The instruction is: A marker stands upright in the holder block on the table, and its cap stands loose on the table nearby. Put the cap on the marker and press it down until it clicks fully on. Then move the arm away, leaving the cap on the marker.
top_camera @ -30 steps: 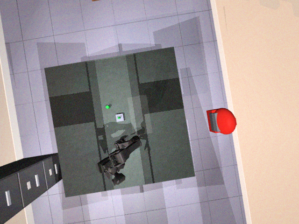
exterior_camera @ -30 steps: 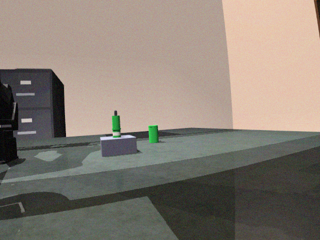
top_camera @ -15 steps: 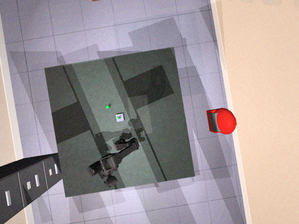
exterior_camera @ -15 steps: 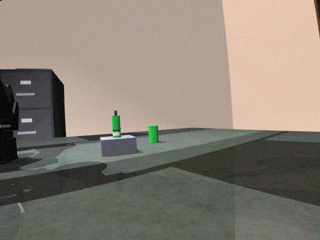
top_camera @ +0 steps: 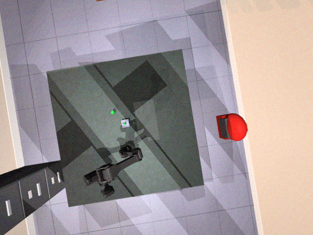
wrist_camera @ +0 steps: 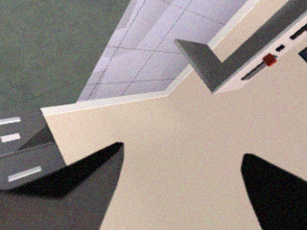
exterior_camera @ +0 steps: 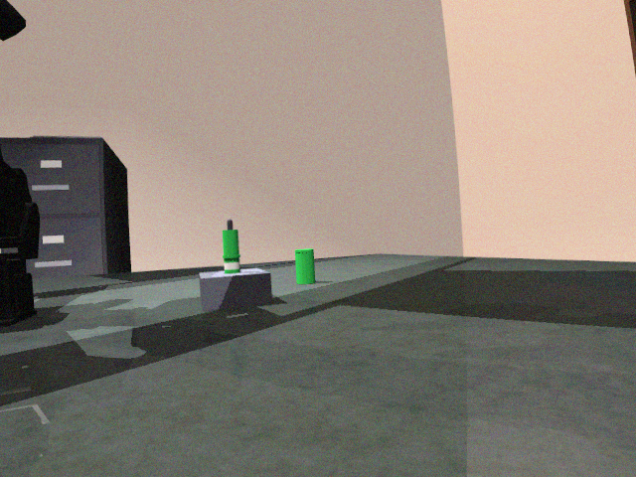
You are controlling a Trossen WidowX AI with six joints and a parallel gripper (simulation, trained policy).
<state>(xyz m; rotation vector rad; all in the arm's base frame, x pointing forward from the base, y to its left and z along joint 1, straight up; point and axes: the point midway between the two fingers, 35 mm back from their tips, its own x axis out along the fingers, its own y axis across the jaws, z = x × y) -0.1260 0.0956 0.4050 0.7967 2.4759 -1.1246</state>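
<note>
My gripper tip is now 520 mm short of the green cap, 30 mm to the left of it and 360 mm above it. The rest, counted from my gripper tip: grey holder block: 400 mm ahead, 130 mm to the right, 370 mm below.
</note>
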